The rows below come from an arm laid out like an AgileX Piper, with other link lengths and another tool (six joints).
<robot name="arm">
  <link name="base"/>
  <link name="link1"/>
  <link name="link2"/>
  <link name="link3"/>
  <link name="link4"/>
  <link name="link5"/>
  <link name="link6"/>
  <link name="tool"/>
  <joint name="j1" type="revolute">
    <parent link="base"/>
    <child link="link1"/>
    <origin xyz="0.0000 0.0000 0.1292" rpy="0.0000 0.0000 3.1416"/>
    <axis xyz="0 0 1"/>
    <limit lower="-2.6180" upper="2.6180"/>
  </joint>
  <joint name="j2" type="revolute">
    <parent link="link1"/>
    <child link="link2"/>
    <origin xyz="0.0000 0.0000 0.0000" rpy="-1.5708 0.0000 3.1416"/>
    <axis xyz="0 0 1"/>
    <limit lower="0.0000" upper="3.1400"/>
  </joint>
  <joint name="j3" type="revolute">
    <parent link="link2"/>
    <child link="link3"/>
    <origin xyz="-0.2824 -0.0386 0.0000" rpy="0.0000 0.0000 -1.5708"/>
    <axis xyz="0 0 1"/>
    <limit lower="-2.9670" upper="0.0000"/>
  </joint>
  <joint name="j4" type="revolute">
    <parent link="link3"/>
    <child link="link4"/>
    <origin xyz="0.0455 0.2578 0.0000" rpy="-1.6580 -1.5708 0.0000"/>
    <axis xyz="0 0 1"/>
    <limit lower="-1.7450" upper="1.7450"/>
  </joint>
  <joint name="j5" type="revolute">
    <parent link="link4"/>
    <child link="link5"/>
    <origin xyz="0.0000 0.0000 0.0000" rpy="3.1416 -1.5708 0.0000"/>
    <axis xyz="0 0 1"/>
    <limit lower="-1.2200" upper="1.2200"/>
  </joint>
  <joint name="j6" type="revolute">
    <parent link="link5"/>
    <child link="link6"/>
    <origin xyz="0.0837 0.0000 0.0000" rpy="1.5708 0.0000 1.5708"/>
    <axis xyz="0 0 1"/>
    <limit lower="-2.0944" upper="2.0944"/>
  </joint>
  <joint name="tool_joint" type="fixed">
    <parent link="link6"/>
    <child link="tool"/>
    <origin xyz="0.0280 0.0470 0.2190" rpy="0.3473 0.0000 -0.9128"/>
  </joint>
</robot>
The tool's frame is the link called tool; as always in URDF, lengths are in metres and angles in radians.
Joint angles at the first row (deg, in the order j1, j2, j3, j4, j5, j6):
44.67, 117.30, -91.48, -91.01, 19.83, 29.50
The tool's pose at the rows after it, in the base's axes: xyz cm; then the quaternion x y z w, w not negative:
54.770 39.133 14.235 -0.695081 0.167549 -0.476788 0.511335
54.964 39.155 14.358 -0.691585 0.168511 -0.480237 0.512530
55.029 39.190 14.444 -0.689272 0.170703 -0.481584 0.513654
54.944 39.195 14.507 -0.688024 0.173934 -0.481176 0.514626
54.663 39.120 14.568 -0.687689 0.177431 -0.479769 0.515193
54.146 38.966 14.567 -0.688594 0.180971 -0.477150 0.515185
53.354 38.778 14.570 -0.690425 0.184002 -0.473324 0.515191
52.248 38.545 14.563 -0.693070 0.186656 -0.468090 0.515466
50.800 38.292 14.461 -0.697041 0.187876 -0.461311 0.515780
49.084 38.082 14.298 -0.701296 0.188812 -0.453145 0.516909
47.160 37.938 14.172 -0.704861 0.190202 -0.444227 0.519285
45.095 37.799 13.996 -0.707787 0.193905 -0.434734 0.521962
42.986 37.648 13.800 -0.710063 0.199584 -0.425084 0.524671
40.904 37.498 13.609 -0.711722 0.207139 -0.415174 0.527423
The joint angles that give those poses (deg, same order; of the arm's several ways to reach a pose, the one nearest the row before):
44.70, 117.58, -91.59, -93.29, 20.29, 31.69
44.74, 117.81, -91.70, -94.88, 20.67, 33.41
44.80, 117.89, -91.79, -95.41, 20.93, 34.23
44.90, 117.75, -91.69, -95.19, 21.09, 34.44
45.06, 117.22, -91.13, -94.73, 21.25, 34.48
45.32, 116.29, -90.01, -94.16, 21.42, 34.47
45.72, 114.91, -88.30, -93.56, 21.60, 34.49
46.31, 113.03, -85.93, -93.03, 21.76, 34.68
47.11, 110.70, -82.87, -92.76, 21.91, 35.14
48.17, 108.12, -79.42, -92.62, 22.10, 35.91
49.51, 105.35, -75.84, -92.44, 22.43, 36.89
51.13, 102.54, -72.26, -91.90, 23.02, 37.91
52.95, 99.79, -68.86, -90.91, 23.84, 38.82
54.89, 97.16, -65.79, -89.41, 24.81, 39.48

